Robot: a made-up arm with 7 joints.
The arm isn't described. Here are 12 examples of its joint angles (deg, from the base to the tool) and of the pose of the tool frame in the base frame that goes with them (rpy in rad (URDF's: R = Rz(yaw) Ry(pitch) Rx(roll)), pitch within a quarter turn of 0, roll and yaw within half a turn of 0; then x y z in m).
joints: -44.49 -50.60 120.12 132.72 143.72 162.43 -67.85
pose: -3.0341 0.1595 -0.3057 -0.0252 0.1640 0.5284
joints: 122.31 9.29 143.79 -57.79 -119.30 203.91 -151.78
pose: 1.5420 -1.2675 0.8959 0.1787 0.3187 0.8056
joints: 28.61 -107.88 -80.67 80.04 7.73 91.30 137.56
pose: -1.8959 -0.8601 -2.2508 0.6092 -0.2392 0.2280
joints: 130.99 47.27 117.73 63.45 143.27 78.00 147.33
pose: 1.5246 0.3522 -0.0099 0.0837 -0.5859 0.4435
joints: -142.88 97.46 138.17 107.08 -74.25 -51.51 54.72
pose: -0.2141 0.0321 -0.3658 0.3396 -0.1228 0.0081
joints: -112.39 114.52 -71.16 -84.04 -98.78 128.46 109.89
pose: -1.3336 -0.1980 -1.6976 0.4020 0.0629 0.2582
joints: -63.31 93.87 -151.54 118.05 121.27 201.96 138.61
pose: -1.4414 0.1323 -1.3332 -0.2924 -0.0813 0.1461
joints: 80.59 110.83 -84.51 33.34 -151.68 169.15 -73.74
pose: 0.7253 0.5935 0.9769 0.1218 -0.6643 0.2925
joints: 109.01 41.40 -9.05 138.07 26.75 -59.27 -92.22
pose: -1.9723 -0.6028 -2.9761 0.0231 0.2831 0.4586
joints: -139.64 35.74 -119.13 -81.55 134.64 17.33 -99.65
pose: 1.7308 1.2869 -0.6998 0.1958 -0.2392 0.9078
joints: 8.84 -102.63 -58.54 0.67 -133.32 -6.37 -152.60
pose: 0.1285 -0.1987 -2.4968 0.7562 0.1709 0.1580
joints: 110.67 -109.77 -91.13 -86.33 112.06 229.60 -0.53
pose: -0.9166 0.5653 -0.3470 -0.3894 0.1852 0.1247
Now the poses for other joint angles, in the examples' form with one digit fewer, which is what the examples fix.
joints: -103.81 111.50 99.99 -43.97 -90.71 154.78 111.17
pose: 3.022 -0.441 -3.072 -0.272 0.527 0.171
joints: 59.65 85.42 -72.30 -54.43 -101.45 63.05 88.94
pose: -2.242 0.033 1.701 -0.581 -0.233 0.393
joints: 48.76 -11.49 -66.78 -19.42 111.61 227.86 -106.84
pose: -2.129 -0.082 -2.868 0.114 0.191 1.013
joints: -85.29 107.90 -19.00 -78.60 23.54 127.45 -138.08
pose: 2.450 0.199 0.407 -0.020 0.206 -0.099
